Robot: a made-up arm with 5 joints.
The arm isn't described. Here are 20 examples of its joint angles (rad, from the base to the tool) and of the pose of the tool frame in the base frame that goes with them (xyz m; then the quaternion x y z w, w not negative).
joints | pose
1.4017 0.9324 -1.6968 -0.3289 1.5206 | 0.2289 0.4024 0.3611 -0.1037 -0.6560 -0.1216 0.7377
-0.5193 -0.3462 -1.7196 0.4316 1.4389 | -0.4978 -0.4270 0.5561 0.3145 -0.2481 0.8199 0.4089
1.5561 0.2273 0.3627 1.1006 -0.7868 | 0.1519 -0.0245 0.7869 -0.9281 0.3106 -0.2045 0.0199
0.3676 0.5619 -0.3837 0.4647 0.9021 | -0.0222 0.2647 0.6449 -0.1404 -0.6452 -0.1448 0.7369
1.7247 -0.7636 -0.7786 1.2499 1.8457 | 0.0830 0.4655 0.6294 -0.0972 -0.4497 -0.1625 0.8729
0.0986 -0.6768 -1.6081 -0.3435 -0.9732 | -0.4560 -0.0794 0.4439 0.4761 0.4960 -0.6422 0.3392
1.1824 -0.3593 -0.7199 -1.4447 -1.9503 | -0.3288 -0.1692 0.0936 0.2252 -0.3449 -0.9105 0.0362
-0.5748 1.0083 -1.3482 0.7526 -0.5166 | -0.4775 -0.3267 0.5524 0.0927 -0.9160 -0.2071 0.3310
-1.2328 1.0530 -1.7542 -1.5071 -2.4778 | -0.7114 0.0119 0.1604 0.4013 0.6015 0.2289 0.6518
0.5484 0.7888 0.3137 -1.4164 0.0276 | 0.0559 0.2007 0.0227 -0.2199 0.3741 0.1604 0.8866
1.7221 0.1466 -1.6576 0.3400 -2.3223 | -0.0851 0.5699 0.5711 0.8608 -0.0722 -0.1773 0.4715
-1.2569 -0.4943 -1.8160 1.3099 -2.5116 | 0.2315 -0.6901 1.0271 0.0502 -0.9180 -0.3928 0.0227
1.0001 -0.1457 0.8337 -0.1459 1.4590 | -0.0692 -0.4849 0.3378 -0.4538 -0.0126 -0.7661 0.4550
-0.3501 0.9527 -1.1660 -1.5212 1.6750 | -0.3656 0.3621 0.0147 -0.0106 -0.0624 0.2901 0.9549
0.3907 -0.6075 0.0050 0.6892 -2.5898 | -0.0007 0.2770 0.4854 0.6024 -0.2037 -0.1769 0.7513
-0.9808 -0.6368 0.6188 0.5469 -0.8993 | -0.0278 0.2603 0.6538 0.8201 0.5304 -0.0199 0.2138
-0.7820 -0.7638 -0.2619 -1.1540 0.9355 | 0.2631 -0.3676 0.3566 -0.8105 -0.2080 0.2379 0.4932
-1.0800 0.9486 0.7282 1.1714 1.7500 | -0.1525 0.2828 0.8011 0.5264 -0.3843 -0.0651 0.7556
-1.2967 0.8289 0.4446 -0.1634 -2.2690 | -0.2212 0.4174 0.4975 0.6336 0.5117 -0.4609 0.3525
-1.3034 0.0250 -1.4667 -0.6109 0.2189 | -0.2223 -0.2063 0.2335 0.0624 0.7140 -0.6932 0.0760
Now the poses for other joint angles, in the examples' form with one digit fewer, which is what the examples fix.
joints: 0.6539 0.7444 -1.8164 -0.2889 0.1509
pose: -0.232 0.371 0.378 -0.446 -0.775 0.199 0.401
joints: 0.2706 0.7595 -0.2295 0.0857 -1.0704
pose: 0.069 0.199 0.694 -0.863 -0.304 0.113 0.388
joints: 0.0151 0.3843 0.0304 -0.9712 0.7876
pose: 0.017 0.071 0.065 -0.411 0.096 0.028 0.906
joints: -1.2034 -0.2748 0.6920 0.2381 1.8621
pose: 0.101 0.335 0.451 0.092 -0.509 0.167 0.839
